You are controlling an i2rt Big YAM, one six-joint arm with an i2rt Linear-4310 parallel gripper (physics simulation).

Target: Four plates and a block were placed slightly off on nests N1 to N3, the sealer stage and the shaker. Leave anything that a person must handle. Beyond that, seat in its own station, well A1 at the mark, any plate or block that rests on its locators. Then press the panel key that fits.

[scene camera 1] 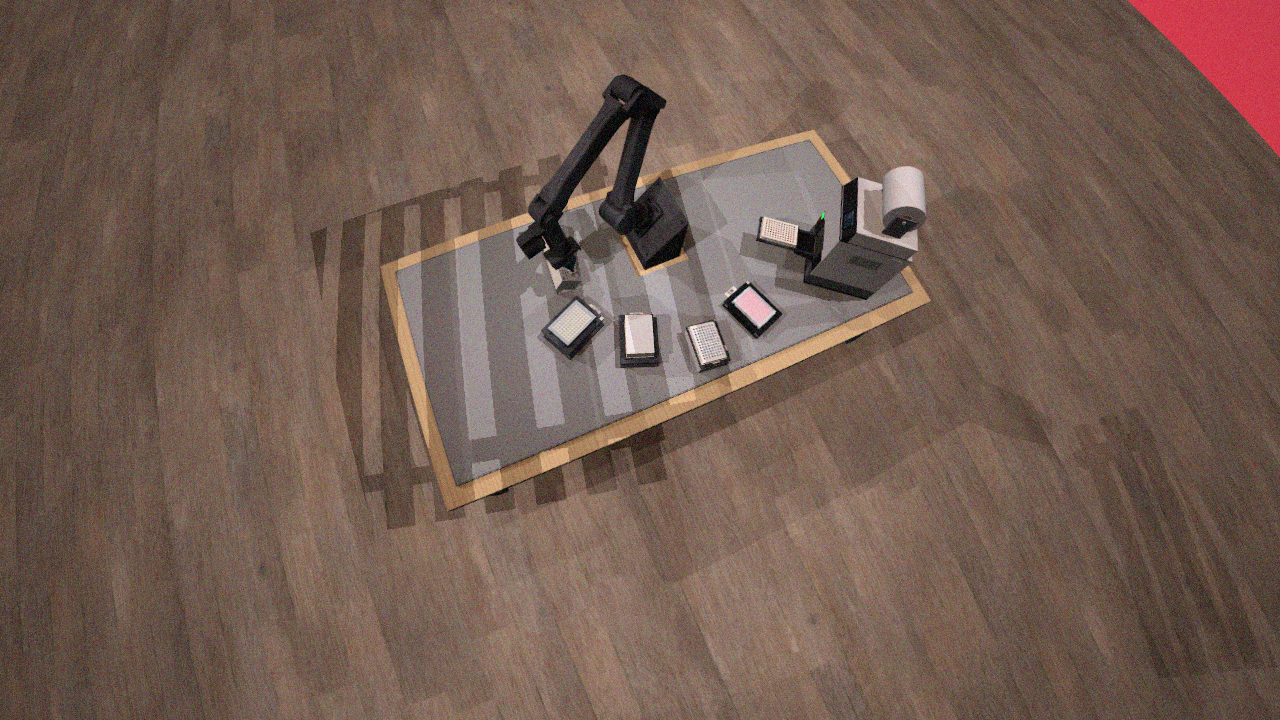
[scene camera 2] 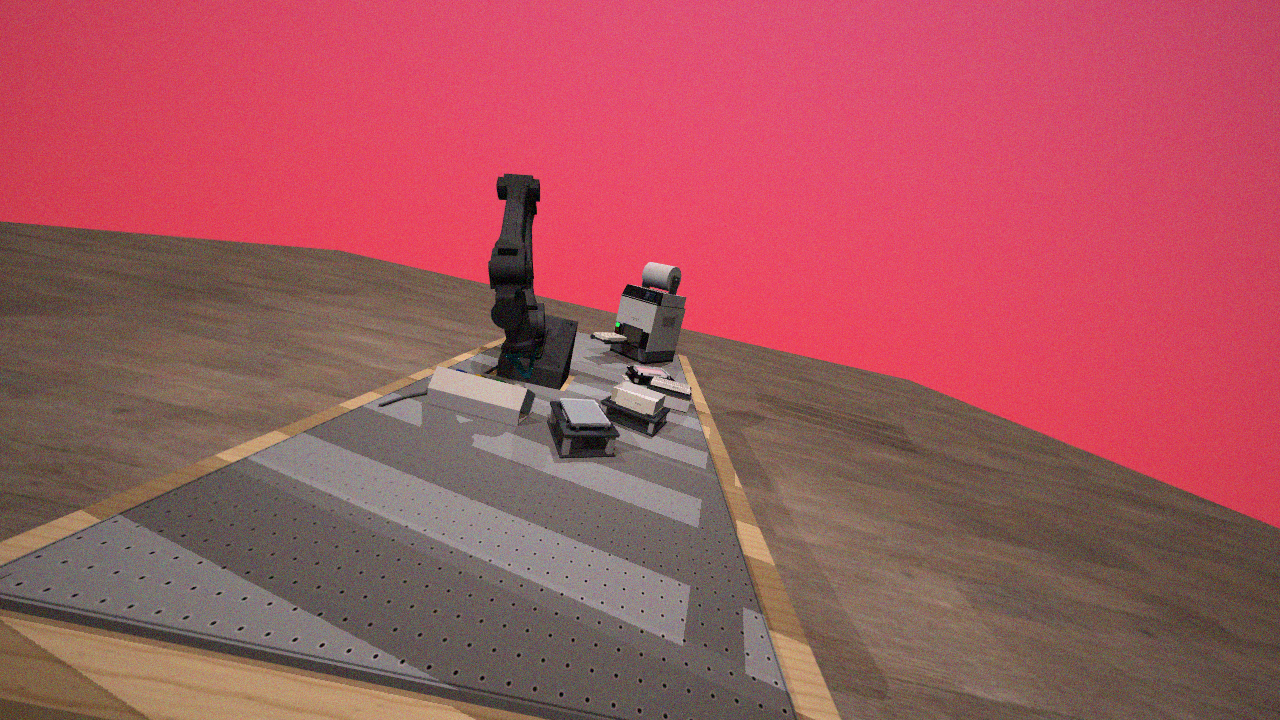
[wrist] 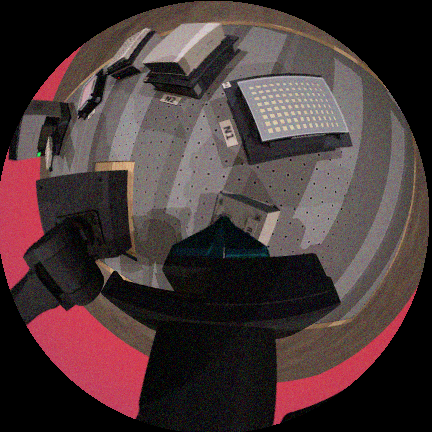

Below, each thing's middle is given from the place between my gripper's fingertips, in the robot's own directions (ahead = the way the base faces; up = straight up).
I see the pink plate (scene camera 1: 754, 307) 48 cm to the left of my hand, 36 cm ahead of it and 5 cm below it. Round my hand: grey cylinder (scene camera 1: 903, 193) (90 cm to the left, 37 cm ahead, 30 cm above).
